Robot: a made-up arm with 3 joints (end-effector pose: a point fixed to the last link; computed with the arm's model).
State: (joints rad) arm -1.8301 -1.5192 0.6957
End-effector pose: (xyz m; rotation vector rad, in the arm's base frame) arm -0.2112 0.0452 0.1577 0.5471 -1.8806 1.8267
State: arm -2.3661 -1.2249 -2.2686
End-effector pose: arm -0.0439 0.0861 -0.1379 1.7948 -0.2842 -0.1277
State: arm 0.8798 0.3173 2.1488
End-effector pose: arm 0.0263 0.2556 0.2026 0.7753 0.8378 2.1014
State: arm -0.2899 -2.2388 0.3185
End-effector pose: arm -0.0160 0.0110 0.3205 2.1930 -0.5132 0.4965
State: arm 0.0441 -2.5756 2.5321
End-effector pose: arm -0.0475 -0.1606 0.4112 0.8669 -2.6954 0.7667
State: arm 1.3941 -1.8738 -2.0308
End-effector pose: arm 0.1859 0.0089 0.3757 -0.0075 -2.0277 1.8410
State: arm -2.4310 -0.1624 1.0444
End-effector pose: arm -0.1320 0.1649 0.0930 -1.1947 -2.2290 0.6461
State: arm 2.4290 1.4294 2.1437
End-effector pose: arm -0.0590 0.0702 0.2518 -1.2877 -1.3563 -1.3206
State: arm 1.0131 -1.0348 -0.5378
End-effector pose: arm 0.0727 0.0422 0.2736 0.6876 1.1757 -0.9769
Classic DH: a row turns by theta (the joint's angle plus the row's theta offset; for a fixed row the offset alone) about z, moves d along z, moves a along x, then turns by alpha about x. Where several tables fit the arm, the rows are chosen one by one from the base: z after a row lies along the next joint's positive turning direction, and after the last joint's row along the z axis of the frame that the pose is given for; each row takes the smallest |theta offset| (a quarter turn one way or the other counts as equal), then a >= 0, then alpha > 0; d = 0 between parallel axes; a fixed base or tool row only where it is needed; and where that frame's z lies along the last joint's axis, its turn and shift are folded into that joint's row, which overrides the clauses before.
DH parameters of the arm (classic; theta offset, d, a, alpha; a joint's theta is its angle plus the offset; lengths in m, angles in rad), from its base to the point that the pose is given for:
base (fixed): 0 0.1615 0 -1.5708
joint 1: -1.5708 0.0394 0.1188 1.5708
joint 2: 1.5708 0.0618 0.1205 1.5708
joint 3: 0.5814 0 -0.1173 0
tool (fixed): -2.1522 -0.0013 0 0

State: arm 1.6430 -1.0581 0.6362
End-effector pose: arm 0.1838 0.0797 0.0998 1.1796 1.1090 -0.3760
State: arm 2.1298 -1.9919 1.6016
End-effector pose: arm 0.2284 -0.0362 -0.0217 1.3856 0.0867 -0.7142
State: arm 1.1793 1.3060 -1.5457
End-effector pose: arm 0.0013 0.0522 0.3332 -1.4873 -0.0807 -0.4863
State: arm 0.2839 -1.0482 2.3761
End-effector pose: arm 0.0516 0.1582 0.4824 0.7605 -1.0538 1.9574
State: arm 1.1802 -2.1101 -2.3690
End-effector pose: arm 0.1590 -0.0343 0.4177 -0.0482 -2.0579 1.4962
